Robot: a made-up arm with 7 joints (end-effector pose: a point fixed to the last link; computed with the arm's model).
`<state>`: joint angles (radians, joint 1 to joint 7).
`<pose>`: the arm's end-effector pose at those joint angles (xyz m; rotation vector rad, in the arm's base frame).
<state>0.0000 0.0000 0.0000 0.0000 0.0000 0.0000 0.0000</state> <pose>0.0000 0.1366 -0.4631 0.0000 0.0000 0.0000</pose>
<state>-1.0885 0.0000 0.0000 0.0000 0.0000 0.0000 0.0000</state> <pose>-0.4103 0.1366 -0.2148 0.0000 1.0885 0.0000</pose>
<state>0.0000 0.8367 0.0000 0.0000 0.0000 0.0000 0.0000</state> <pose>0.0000 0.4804 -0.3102 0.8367 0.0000 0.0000</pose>
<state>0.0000 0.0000 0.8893 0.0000 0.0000 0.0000 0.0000</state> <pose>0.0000 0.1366 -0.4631 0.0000 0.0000 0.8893</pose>
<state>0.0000 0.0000 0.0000 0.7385 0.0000 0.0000 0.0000</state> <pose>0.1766 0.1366 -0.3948 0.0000 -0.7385 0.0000</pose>
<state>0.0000 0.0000 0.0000 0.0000 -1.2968 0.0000 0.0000</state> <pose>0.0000 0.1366 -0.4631 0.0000 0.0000 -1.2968</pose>
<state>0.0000 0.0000 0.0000 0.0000 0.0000 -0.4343 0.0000</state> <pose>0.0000 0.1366 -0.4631 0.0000 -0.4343 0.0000</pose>
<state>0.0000 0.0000 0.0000 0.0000 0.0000 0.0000 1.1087</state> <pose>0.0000 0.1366 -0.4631 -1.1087 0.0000 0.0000</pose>
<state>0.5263 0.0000 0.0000 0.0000 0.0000 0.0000 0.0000</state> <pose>0.2326 0.1366 -0.4004 0.0000 -0.5263 0.0000</pose>
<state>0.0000 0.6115 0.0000 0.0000 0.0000 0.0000 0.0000</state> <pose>0.0000 0.4025 -0.3792 0.6115 0.0000 0.0000</pose>
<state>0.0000 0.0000 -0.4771 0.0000 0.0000 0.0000 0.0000</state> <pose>0.0000 0.1366 -0.4631 0.0000 0.0000 -0.4771</pose>
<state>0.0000 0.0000 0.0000 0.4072 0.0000 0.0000 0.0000</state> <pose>0.1039 0.1366 -0.4417 0.0000 -0.4072 0.0000</pose>
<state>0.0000 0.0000 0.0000 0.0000 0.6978 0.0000 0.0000</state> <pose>0.0000 0.1366 -0.4631 0.0000 0.0000 0.6978</pose>
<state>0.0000 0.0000 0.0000 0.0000 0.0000 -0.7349 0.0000</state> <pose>0.0000 0.1366 -0.4631 0.0000 -0.7349 0.0000</pose>
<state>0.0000 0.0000 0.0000 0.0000 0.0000 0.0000 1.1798</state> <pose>0.0000 0.1366 -0.4631 -1.1798 0.0000 0.0000</pose>
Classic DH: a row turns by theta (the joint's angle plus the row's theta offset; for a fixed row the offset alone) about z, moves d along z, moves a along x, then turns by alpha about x. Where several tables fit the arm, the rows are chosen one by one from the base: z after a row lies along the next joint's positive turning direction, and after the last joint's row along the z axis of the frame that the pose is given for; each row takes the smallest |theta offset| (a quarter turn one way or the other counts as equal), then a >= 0, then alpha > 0; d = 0 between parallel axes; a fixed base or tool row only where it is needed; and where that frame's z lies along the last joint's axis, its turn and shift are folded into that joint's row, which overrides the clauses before.
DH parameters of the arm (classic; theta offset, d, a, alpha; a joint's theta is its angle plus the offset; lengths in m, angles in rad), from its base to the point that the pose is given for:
base (fixed): 0 0 0 1.5708
joint 1: 1.5708 -0.1366 0 1.5708
joint 2: 1.5708 0 0 1.5708
joint 3: 1.5708 -0.2008 0 1.5708
joint 4: 0 0 0 -1.5708
joint 5: 0 -0.2623 0 -1.5708
joint 6: -1.5708 0 0 1.5708
joint 7: 1.5708 0 0 1.5708
tool (fixed): -1.5708 0 0 0

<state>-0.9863 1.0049 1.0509 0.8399 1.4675 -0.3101 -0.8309</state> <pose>0.0048 0.5448 -0.1132 1.4991 -1.0711 1.6704</pose>
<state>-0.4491 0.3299 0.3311 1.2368 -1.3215 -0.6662 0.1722</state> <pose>0.1046 0.3057 -0.3226 0.3876 -0.7661 -1.6009</pose>
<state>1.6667 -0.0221 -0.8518 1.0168 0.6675 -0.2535 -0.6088</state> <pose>0.3194 -0.0387 0.1783 -0.3814 -2.5855 0.0119</pose>
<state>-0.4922 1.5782 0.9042 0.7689 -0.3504 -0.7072 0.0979</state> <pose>0.1685 0.5248 0.0756 1.4983 -1.0310 -1.2231</pose>
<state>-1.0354 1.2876 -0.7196 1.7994 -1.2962 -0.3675 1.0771</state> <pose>-0.0750 0.2253 -0.2679 -1.0591 0.8311 -2.7354</pose>
